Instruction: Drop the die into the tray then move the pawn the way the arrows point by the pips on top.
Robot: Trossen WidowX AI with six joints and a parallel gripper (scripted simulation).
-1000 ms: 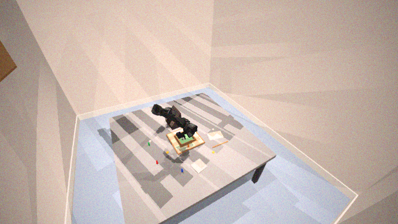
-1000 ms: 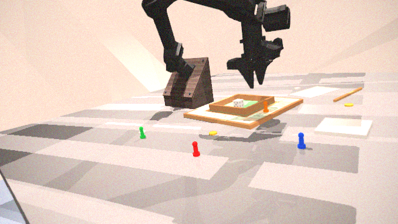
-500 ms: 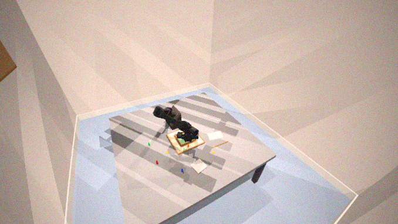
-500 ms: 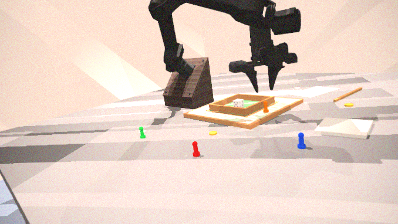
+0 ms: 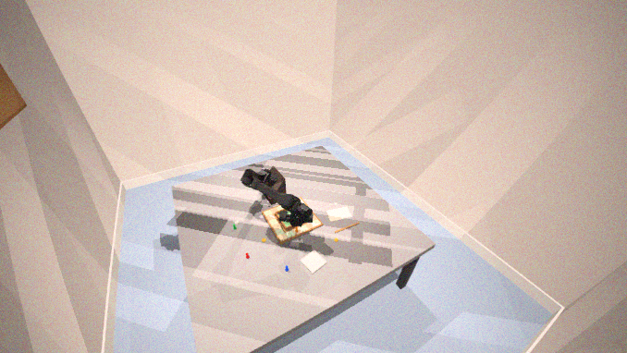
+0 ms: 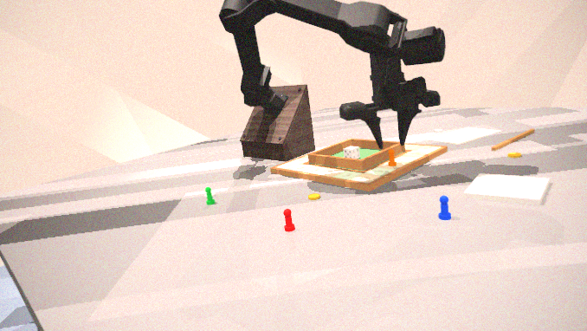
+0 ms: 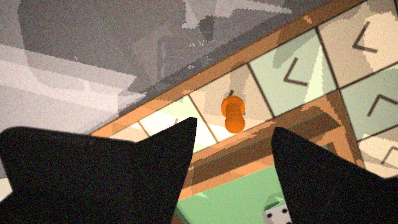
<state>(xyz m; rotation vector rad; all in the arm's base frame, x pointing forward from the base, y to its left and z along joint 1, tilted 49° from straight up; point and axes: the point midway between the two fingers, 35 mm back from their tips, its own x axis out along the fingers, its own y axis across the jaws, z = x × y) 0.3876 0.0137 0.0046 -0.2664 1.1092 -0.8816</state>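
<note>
The orange pawn is 2 cm below my gripper tip. Also, from my gripper tip: blue pawn: 21 cm ahead, 14 cm to the right, 4 cm below; white die: 11 cm behind, 3 cm below; green tray floor: 12 cm behind, 4 cm below, 1 cm to the left.
</note>
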